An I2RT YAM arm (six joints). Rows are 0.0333 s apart.
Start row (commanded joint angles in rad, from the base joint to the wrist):
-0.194, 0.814, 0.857, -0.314, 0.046, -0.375
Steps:
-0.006, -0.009, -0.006, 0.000, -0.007, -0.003
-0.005, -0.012, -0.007, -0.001, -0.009, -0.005
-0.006, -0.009, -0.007, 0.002, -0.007, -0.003
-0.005, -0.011, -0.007, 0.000, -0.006, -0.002
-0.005, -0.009, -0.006, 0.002, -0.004, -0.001
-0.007, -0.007, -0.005, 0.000, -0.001, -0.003
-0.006, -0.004, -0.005, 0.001, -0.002, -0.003
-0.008, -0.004, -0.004, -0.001, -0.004, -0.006
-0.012, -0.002, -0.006, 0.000, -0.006, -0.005
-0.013, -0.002, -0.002, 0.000, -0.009, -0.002
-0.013, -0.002, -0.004, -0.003, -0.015, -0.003
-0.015, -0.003, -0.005, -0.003, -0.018, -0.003
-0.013, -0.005, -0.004, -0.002, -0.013, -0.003
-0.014, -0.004, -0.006, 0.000, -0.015, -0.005
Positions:
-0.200, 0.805, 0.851, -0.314, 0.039, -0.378
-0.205, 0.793, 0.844, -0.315, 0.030, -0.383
-0.211, 0.784, 0.837, -0.313, 0.023, -0.386
-0.216, 0.773, 0.830, -0.313, 0.017, -0.388
-0.221, 0.764, 0.824, -0.311, 0.013, -0.389
-0.228, 0.757, 0.819, -0.311, 0.012, -0.392
-0.234, 0.753, 0.814, -0.310, 0.010, -0.395
-0.242, 0.749, 0.810, -0.311, 0.006, -0.401
-0.254, 0.747, 0.804, -0.311, 0.000, -0.406
-0.267, 0.745, 0.802, -0.311, -0.009, -0.408
-0.280, 0.743, 0.798, -0.314, -0.024, -0.411
-0.295, 0.740, 0.793, -0.317, -0.042, -0.414
-0.308, 0.735, 0.789, -0.319, -0.055, -0.417
-0.322, 0.731, 0.783, -0.319, -0.070, -0.422

